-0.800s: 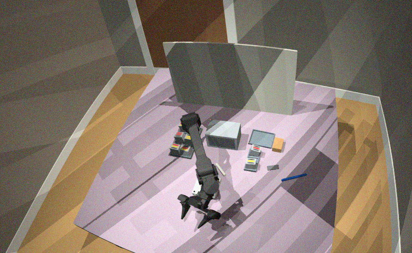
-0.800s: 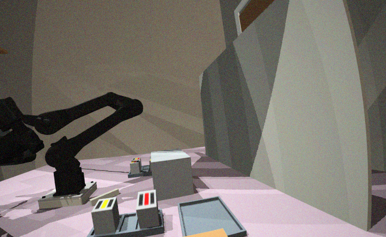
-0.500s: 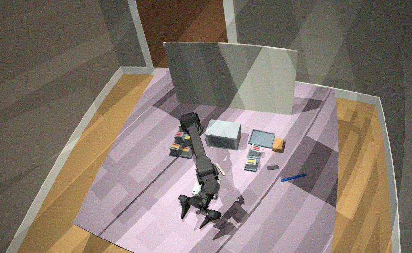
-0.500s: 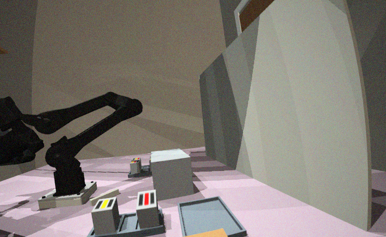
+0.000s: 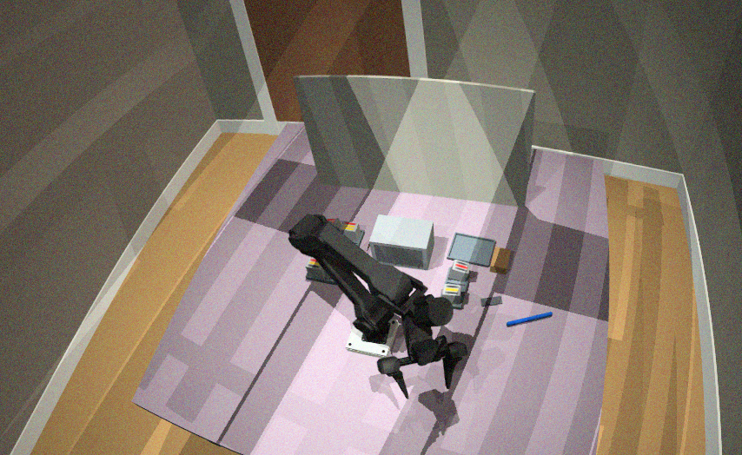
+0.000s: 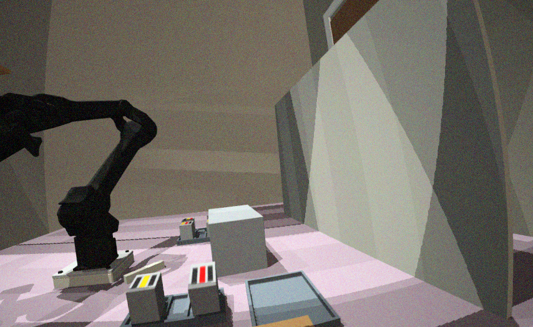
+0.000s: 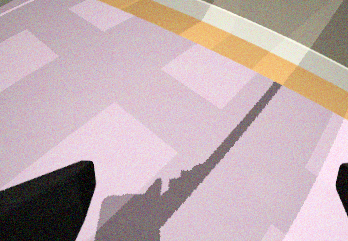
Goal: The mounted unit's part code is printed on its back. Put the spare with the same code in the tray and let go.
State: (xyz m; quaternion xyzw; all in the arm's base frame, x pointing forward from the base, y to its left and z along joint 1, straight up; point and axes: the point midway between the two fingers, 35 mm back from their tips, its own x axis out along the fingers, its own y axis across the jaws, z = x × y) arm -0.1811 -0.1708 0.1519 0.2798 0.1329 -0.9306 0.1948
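Now: gripper tip 39 cm short of the slotted holder and 15 cm above it. From my gripper tip the other things lie so: blue stick: 30 cm ahead, 23 cm to the right, 15 cm below; blue-grey tray: 53 cm ahead, 15 cm below, 3 cm to the right; tan block: 49 cm ahead, 14 cm below, 12 cm to the right.
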